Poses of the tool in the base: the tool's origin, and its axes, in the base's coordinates. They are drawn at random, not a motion.
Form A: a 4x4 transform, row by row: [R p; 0 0 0 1], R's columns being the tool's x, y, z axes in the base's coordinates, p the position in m. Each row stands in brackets.
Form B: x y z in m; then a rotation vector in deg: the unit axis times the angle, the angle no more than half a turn. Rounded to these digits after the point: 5 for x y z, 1 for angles. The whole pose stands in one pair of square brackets.
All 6 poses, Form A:
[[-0.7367, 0.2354, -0.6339, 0.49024], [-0.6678, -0.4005, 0.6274, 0.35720], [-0.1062, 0.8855, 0.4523, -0.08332], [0, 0, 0, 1]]
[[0.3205, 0.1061, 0.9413, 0.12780], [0.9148, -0.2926, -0.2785, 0.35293], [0.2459, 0.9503, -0.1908, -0.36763], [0, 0, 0, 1]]
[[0.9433, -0.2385, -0.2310, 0.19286], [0.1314, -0.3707, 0.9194, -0.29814], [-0.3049, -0.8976, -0.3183, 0.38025], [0, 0, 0, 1]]
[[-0.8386, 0.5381, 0.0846, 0.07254], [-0.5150, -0.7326, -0.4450, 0.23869], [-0.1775, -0.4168, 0.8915, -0.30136], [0, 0, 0, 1]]
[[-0.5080, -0.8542, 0.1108, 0.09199], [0.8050, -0.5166, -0.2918, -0.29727], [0.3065, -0.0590, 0.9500, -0.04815], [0, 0, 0, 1]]
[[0.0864, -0.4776, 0.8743, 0.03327], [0.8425, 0.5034, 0.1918, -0.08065], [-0.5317, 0.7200, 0.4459, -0.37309], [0, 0, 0, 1]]
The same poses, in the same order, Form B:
[0.49024, 0.35720, -0.08332, 35.3, -72.2, -123.6]
[0.12780, 0.35293, -0.36763, 94.8, 53.7, 62.4]
[0.19286, -0.29814, 0.38025, -109.6, 4.5, 22.3]
[0.07254, 0.23869, -0.30136, 3.8, 35.5, -142.7]
[0.09199, -0.29727, -0.04815, 16.9, -14.2, 120.5]
[0.03327, -0.08065, -0.37309, 23.5, 62.6, 58.7]

